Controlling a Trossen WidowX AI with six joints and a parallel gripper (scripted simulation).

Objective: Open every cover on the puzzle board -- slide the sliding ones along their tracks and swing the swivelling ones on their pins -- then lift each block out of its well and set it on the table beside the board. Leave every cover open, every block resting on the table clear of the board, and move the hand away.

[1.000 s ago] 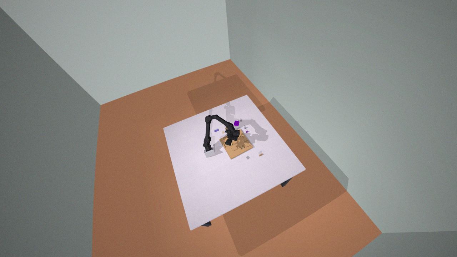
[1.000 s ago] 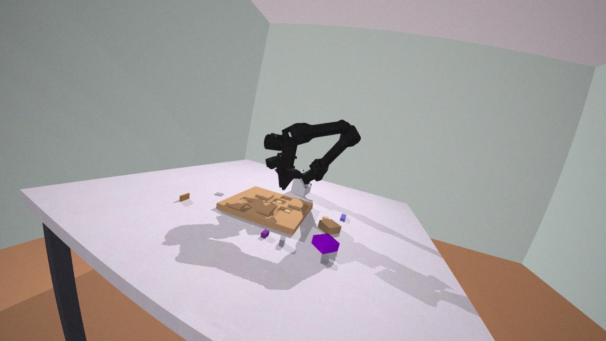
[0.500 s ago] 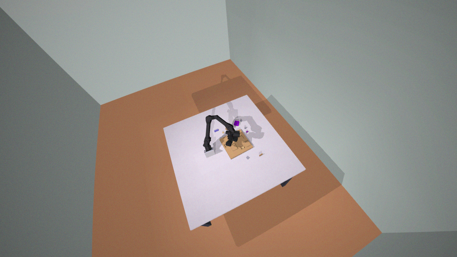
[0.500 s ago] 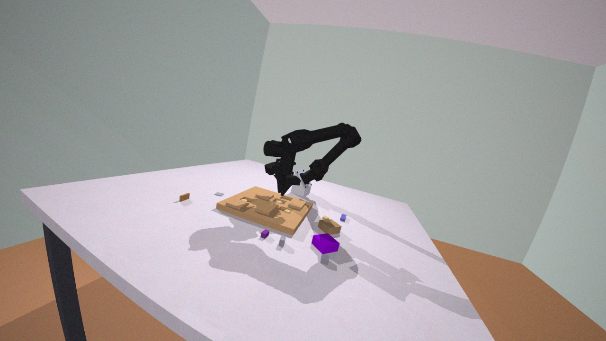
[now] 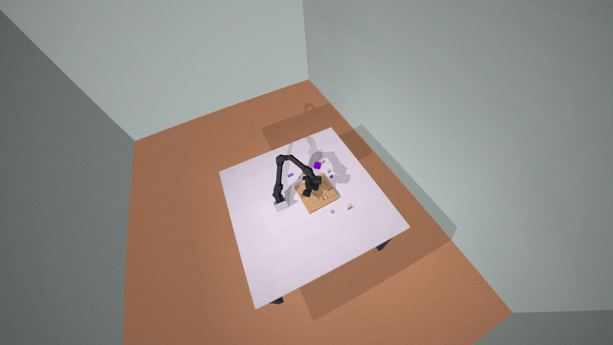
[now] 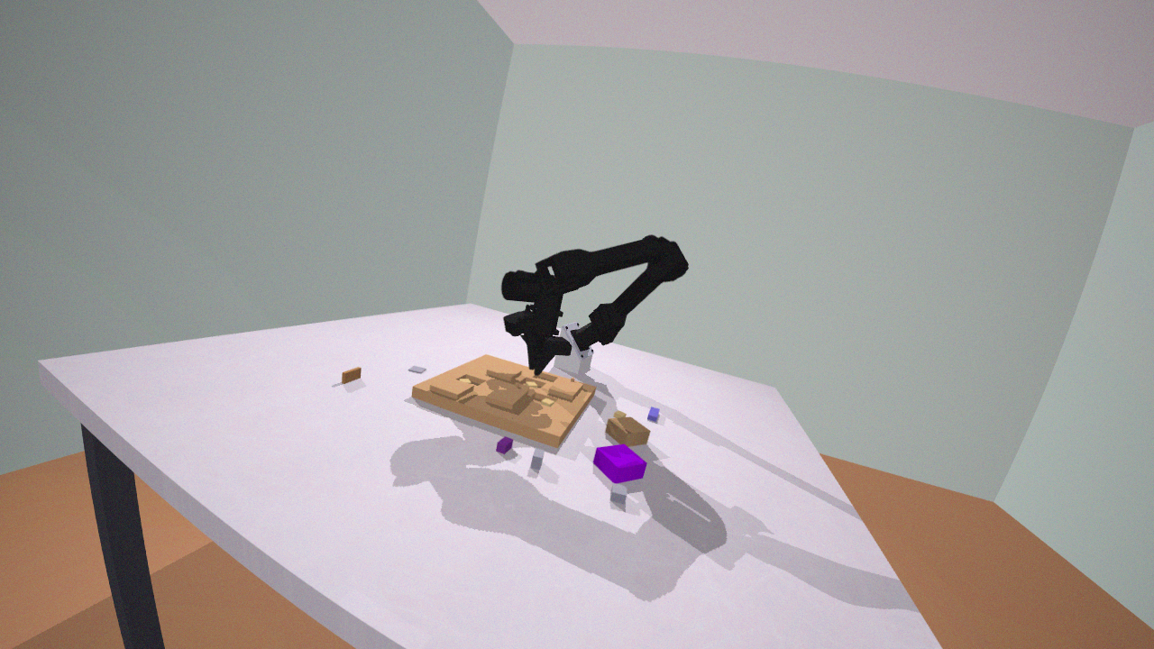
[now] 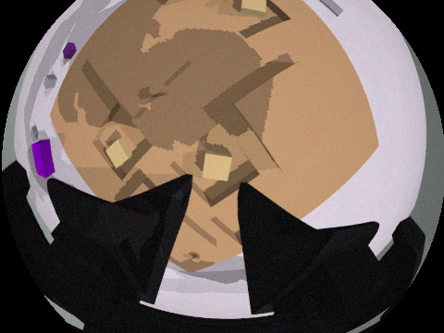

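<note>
Now: the blue piece 260 mm to the left of my gripper tip, 110 mm behind it and 40 mm below it. Round my gripper tip: grey tile 230 mm to the right, 120 mm ahead, 50 mm below; then small purple cube 240 mm ahead, 100 mm to the left, 40 mm below; then brown box 240 mm to the left, 40 mm ahead, 30 mm below.
</note>
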